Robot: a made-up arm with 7 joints.
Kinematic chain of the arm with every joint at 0, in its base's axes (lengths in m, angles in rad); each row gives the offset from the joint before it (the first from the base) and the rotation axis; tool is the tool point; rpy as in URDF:
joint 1: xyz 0 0 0.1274 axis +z
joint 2: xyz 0 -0.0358 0.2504 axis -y
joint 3: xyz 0 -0.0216 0.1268 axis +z
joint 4: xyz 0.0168 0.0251 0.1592 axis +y
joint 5: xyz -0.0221 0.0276 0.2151 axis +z
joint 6: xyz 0 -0.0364 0.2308 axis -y
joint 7: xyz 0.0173 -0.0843 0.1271 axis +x
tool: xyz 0 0 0 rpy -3.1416 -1.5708 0
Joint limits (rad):
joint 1: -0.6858..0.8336
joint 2: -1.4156..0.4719
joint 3: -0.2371..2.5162
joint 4: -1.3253..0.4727
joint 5: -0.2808..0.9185
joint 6: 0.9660..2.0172
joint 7: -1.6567..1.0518
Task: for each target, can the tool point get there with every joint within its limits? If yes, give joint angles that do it. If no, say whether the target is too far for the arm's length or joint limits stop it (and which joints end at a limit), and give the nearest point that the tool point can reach.
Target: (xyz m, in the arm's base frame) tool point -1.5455 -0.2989 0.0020
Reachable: no: too far | nearest point -0.6219 -0.1203 0.4165 | short by 1.028 m
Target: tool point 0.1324 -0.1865 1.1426
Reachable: yes | joints 0.4532 -0.0604 1.2495 -0.0327 -0.1764 1.3943 -1.1382
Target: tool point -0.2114 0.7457 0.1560
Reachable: no: joint limits stop it (at a limit: joint 1, joint 2, joint 3, joint 4, joint 5) | nearest point -0.4240 0.3892 0.3722 | short by 0.468 m
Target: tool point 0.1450 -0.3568 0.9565
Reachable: yes | joints 0.0658 0.0851 1.7190 -0.8029 0.7187 1.7203 0.6711
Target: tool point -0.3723 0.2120 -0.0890
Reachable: no: joint limits stop it (at a limit: joint 2, joint 4, joint 5) | nearest point -0.4482 0.2552 0.3647 | short by 0.462 m
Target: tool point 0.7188 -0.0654 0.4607
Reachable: yes | joints 0.3065 -1.2660 1.5649 -0.4670 0.6900 1.7451 0.2274
